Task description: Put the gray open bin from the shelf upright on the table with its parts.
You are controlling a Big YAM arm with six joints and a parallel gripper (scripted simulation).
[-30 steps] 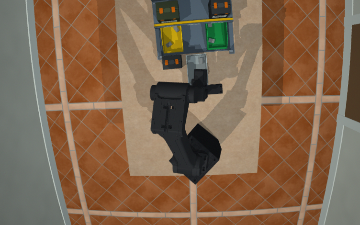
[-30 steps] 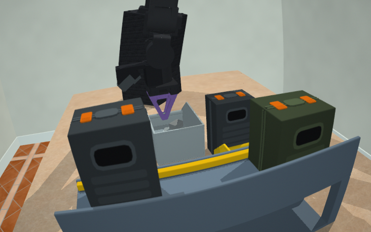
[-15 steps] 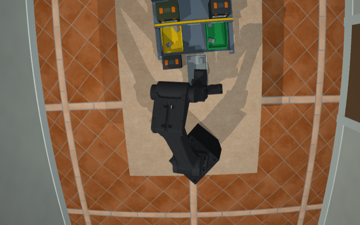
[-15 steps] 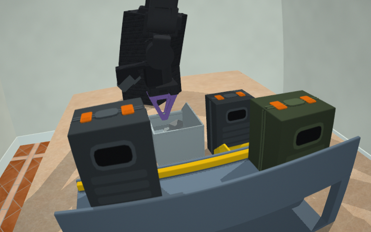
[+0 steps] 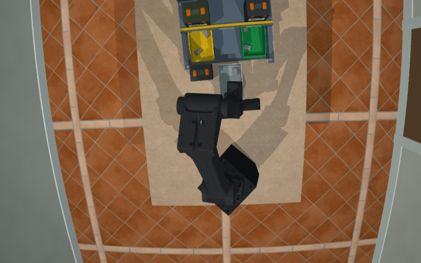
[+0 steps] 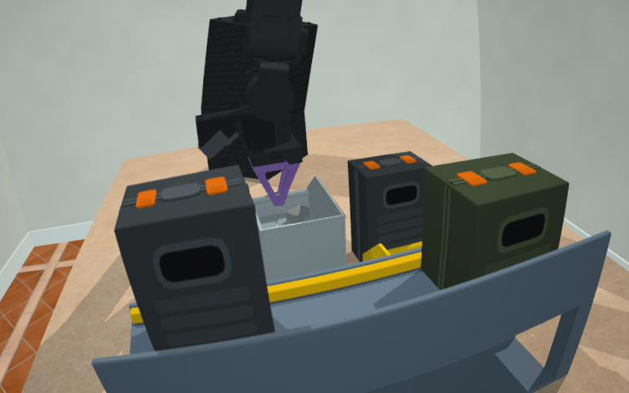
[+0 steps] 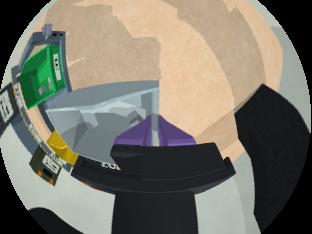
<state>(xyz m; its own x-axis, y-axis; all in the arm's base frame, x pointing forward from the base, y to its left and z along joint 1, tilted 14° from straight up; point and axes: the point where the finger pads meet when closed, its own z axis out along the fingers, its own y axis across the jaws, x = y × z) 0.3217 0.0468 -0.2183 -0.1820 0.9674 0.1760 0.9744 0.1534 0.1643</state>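
The gray open bin lies 8 cm ahead of my hand and 1 cm to the left of it. Round my hand: green bin (29 cm ahead, 6 cm to the right); yellow bin (25 cm ahead, 16 cm to the left); yellow rail (32 cm ahead, 6 cm to the left, 6 cm above).
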